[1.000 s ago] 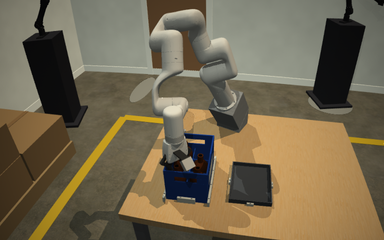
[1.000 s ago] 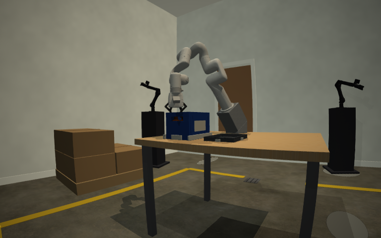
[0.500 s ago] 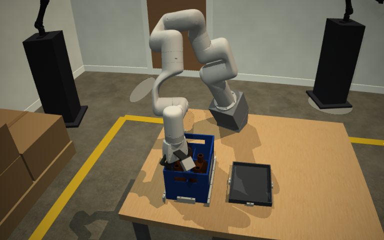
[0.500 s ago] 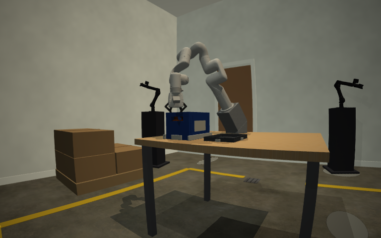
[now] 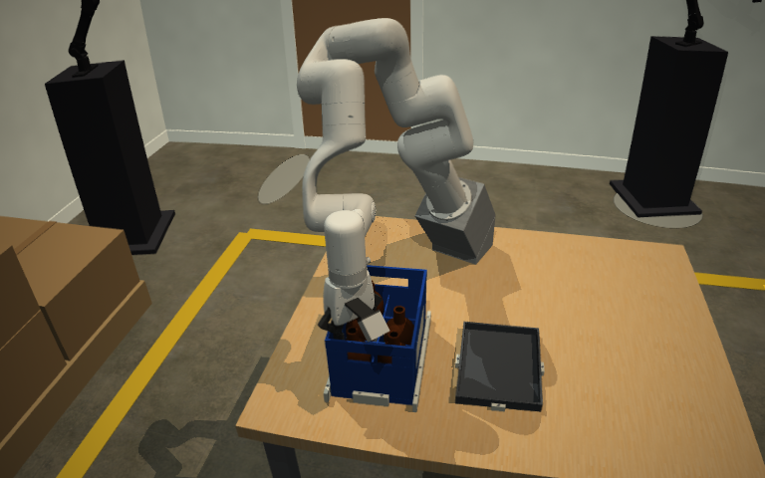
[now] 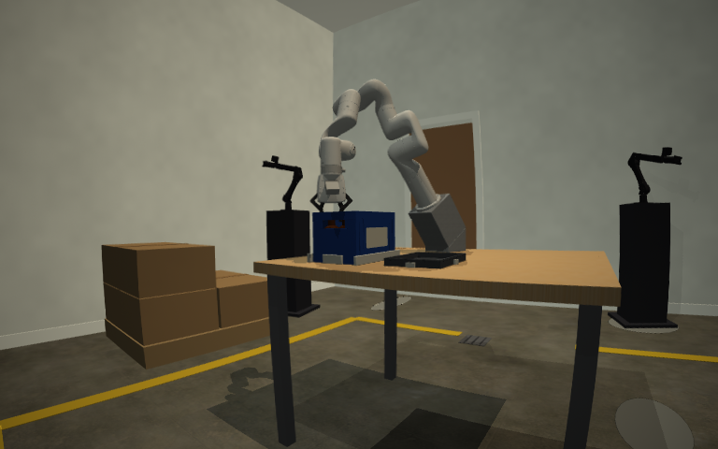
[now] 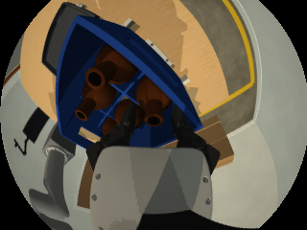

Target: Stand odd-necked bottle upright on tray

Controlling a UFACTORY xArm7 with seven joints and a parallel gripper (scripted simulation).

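Now: the glass bottle 80 mm behind my hand, 20 mm to the left of it and 70 mm below it. Round my hand: brown bottle (170 mm behind, 40 mm to the left, 70 mm below); then dark tray (20 mm behind, 340 mm to the left, 150 mm below); then blue crate (70 mm behind, 60 mm to the left, 70 mm below).
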